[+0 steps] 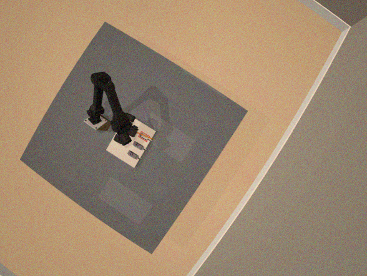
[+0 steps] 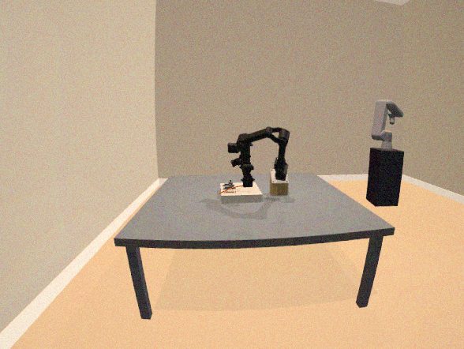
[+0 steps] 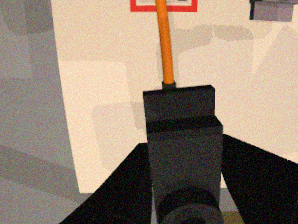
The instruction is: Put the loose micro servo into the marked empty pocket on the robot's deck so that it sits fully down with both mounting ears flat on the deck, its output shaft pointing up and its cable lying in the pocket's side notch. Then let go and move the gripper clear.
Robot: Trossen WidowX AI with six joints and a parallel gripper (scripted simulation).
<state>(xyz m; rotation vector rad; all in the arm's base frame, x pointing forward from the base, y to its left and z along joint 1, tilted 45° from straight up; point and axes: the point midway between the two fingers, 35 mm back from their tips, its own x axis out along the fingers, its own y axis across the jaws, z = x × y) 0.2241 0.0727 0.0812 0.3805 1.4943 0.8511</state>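
The white deck is 10 cm below my gripper tip and 7 cm to the right of it.
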